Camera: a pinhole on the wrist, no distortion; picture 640 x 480 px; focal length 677.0 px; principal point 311.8 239.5 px. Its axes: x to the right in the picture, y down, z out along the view. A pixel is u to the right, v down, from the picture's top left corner.
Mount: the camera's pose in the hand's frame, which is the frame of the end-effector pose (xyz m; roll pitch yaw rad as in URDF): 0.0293 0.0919 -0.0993 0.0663 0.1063 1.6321
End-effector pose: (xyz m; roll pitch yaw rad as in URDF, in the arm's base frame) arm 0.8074 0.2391 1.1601 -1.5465 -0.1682 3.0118
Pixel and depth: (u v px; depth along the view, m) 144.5 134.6 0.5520
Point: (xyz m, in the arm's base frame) 0.5942 -0.1946 1.1757
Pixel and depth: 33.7 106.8 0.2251
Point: 0.6961 0.1209 1.1519
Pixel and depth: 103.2 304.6 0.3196
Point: 0.7507 0.0137 1.1424
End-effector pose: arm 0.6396 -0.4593 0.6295 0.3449 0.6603 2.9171
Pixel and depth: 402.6 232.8 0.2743
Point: 0.4565 -0.5121 0.7690
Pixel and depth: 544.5 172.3 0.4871
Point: 0.2591 -0.5498 0.9241
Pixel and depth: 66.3 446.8 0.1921
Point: 0.5833 -0.4501 0.7249
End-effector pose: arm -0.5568 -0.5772 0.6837 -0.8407 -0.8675 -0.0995
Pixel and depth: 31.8 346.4 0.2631
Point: -0.6196 -0.4321 0.7624
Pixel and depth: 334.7 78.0 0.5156
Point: -0.5049 -0.1655 0.9126
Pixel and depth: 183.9 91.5 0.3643
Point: -0.5415 -0.3354 0.8676
